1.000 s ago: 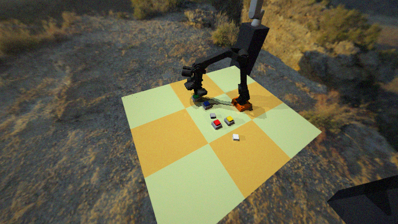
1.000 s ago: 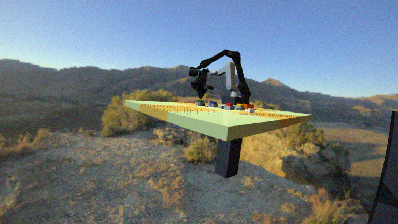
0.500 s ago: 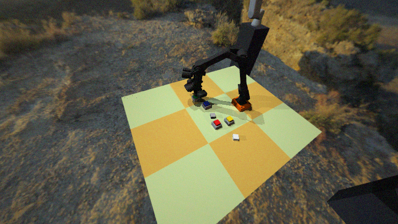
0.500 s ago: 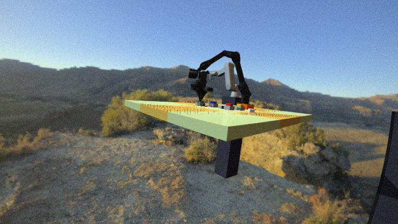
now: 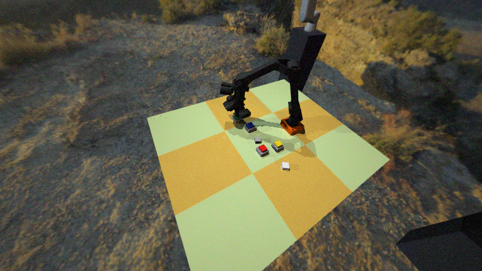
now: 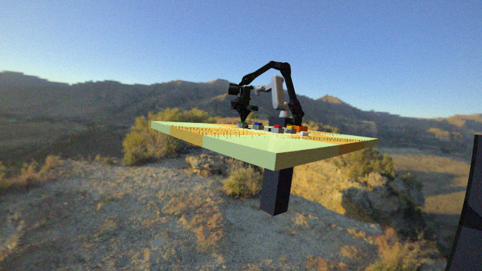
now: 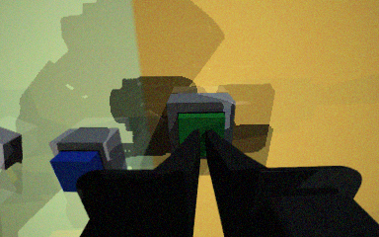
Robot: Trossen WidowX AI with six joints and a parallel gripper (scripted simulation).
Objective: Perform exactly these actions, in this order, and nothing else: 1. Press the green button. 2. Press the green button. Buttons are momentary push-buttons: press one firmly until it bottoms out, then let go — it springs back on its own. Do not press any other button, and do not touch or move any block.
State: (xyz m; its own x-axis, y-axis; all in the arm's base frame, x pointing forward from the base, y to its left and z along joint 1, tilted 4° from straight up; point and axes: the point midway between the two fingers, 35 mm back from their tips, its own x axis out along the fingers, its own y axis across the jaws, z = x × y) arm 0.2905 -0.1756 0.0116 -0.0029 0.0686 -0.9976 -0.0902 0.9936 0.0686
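Now: gripper tip 10 mm above the green button. The rest, counted from my gripper tip: red button (30 mm behind, 270 mm to the left); blue button (40 mm behind, 100 mm to the left); small grey block (40 mm behind, 190 mm to the left, 20 mm below).
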